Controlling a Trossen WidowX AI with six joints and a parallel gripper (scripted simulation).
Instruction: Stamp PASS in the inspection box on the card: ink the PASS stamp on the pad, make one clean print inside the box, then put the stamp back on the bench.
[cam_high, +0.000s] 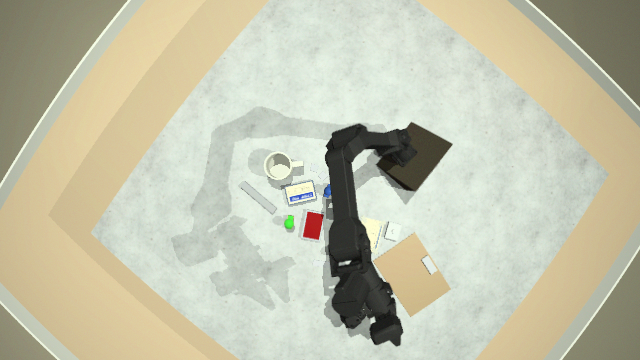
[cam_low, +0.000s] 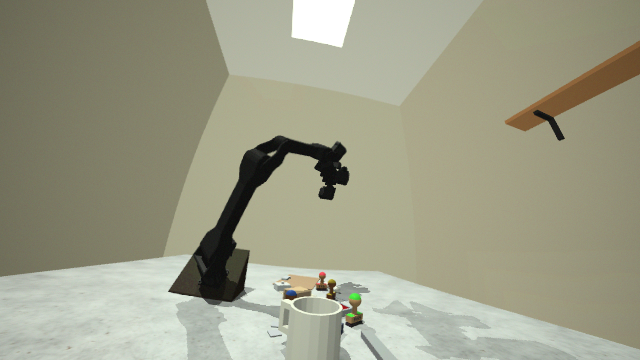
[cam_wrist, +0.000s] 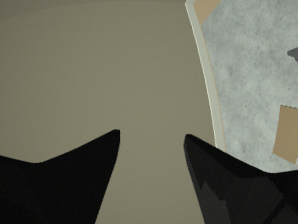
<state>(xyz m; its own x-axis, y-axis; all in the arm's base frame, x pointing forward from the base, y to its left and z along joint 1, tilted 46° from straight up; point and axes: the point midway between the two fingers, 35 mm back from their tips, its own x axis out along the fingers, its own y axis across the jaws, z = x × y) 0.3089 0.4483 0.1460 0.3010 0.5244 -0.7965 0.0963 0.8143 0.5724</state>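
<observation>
Right now the green-knobbed stamp is 3 cm ahead of my gripper tip, 34 cm to the right of it and 41 cm below it. Also, from my gripper tip: yellow-knobbed stamp 18 cm to the right, 41 cm below; marker 1 cm to the right, 42 cm below; red stamp 3 cm behind, 6 cm to the right, 41 cm below.
</observation>
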